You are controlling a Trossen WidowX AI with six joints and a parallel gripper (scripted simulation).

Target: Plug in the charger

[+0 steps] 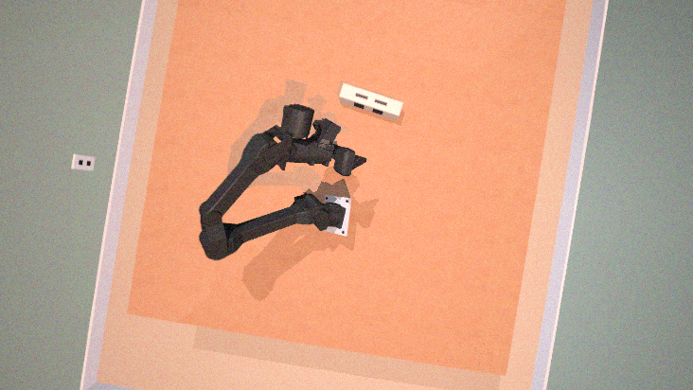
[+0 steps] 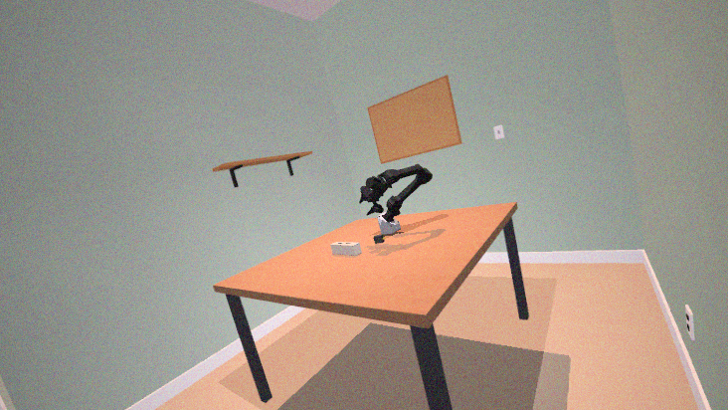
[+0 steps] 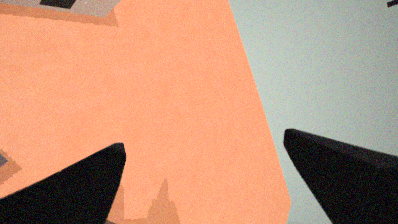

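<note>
Right now the black two-prong charger is 170 mm below my gripper tip, 110 mm to the left of it and 20 mm ahead of it.
</note>
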